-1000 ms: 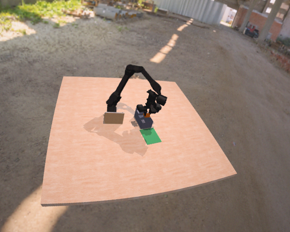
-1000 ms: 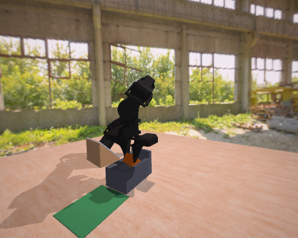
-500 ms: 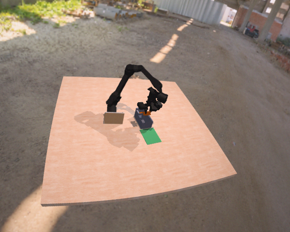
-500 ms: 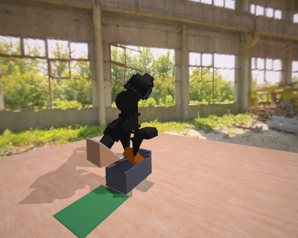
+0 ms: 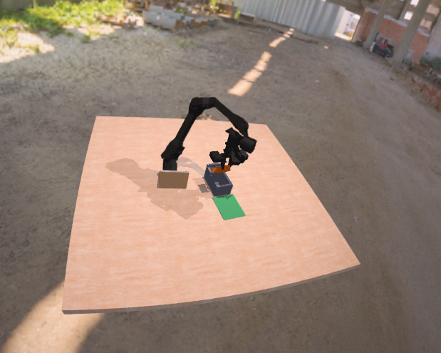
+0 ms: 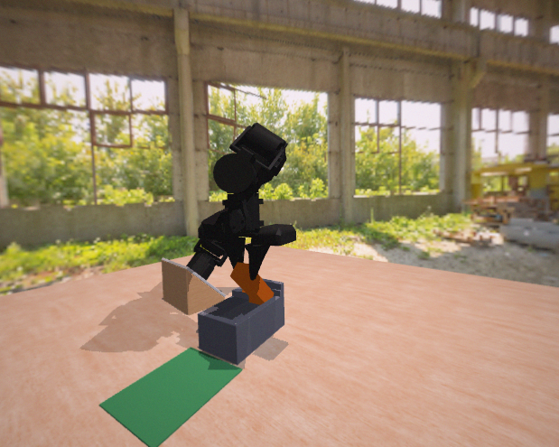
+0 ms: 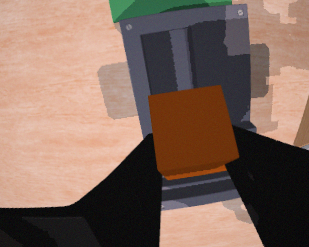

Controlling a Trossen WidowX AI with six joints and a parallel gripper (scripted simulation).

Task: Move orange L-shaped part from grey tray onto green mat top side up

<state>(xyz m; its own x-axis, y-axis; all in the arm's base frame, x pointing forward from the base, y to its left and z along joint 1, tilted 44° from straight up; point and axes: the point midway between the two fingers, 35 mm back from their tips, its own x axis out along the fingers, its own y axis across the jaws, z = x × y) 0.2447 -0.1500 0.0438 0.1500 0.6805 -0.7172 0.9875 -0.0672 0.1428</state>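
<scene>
Right now my gripper tip is 140 mm to the left of the green mat, 130 mm above it and 10 mm past it. Also, from my gripper tip: orange L-shaped part: 30 mm to the left, 30 mm below, 20 mm behind.
</scene>
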